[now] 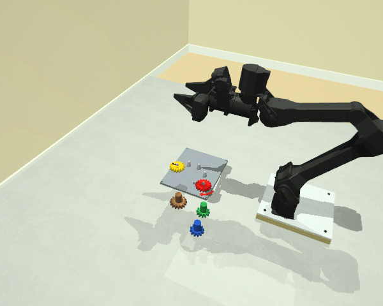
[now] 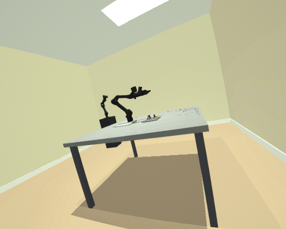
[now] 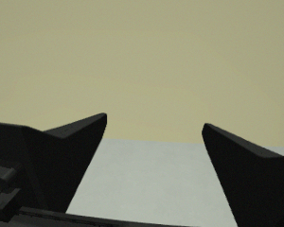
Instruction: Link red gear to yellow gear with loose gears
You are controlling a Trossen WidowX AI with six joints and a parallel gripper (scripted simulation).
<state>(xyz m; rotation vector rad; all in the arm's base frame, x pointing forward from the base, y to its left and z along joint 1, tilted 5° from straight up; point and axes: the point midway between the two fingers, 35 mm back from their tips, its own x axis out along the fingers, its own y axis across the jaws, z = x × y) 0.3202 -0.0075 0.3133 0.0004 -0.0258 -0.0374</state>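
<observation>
The brown gear is 40 mm behind my gripper tip, 100 mm to the left of it and 320 mm below it. Also, from my gripper tip: yellow gear: 20 mm ahead, 40 mm to the right, 320 mm below; then red arrow: 110 mm behind, 40 mm to the left, 330 mm below; then red gear: 90 mm behind, 10 mm to the left, 320 mm below.
</observation>
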